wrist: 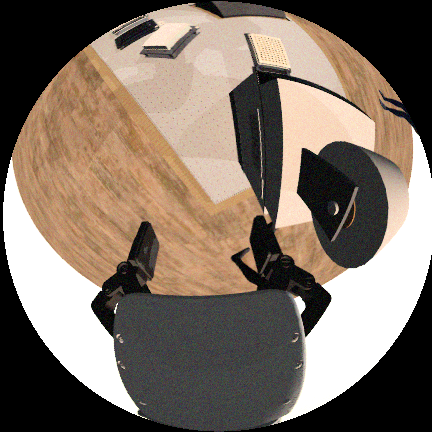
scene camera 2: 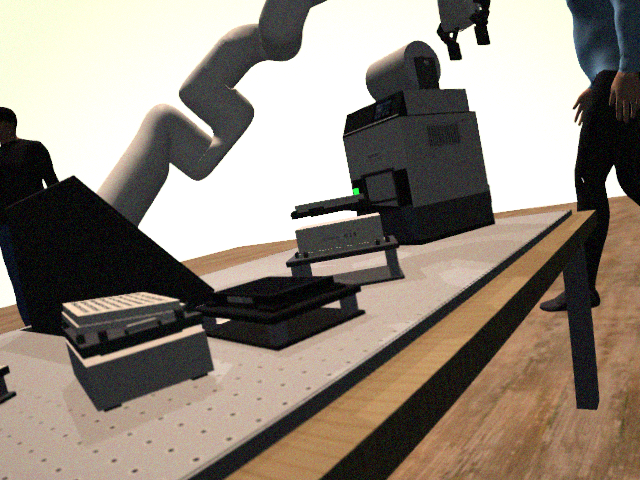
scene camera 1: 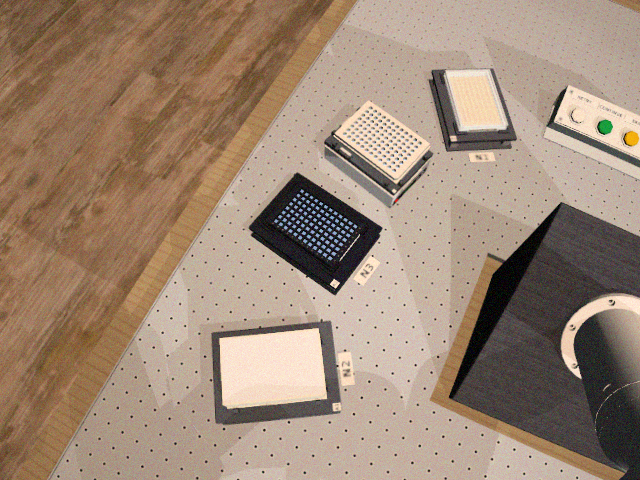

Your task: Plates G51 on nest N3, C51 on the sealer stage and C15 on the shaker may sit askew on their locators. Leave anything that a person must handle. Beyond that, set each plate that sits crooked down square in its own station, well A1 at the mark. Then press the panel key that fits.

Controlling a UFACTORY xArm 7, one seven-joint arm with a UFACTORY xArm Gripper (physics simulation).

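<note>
Black plate G51 (scene camera 1: pixel 316 224) (scene camera 2: pixel 273 289) with blue wells sits on nest N3 (scene camera 1: pixel 321 277); a pale line shows at one side of it. White plate C15 (scene camera 1: pixel 383 138) (scene camera 2: pixel 121 305) is on the shaker (scene camera 1: pixel 356 172) (scene camera 2: pixel 149 366); its top looks tilted against the shaker in scene camera 2. Plate C51 (scene camera 2: pixel 328 203) (wrist: pixel 270 51) lies on the sealer's extended stage; its seating is too small to judge. My gripper (scene camera 2: pixel 468 43) (wrist: pixel 201 230) is open and empty, high up beyond the sealer, far from all three plates. The panel shows a white key (scene camera 1: pixel 577 115), a green key (scene camera 1: pixel 604 127) and an amber key (scene camera 1: pixel 630 138).
The sealer (scene camera 2: pixel 418 155) (wrist: pixel 320 115) stands near the table end with a roll (scene camera 2: pixel 398 72) (wrist: pixel 355 205) on top. White plates sit on N2 (scene camera 1: pixel 272 366) and N1 (scene camera 1: pixel 476 99). One person (scene camera 2: pixel 597 46) stands at the right, another (scene camera 2: pixel 25 165) at the left.
</note>
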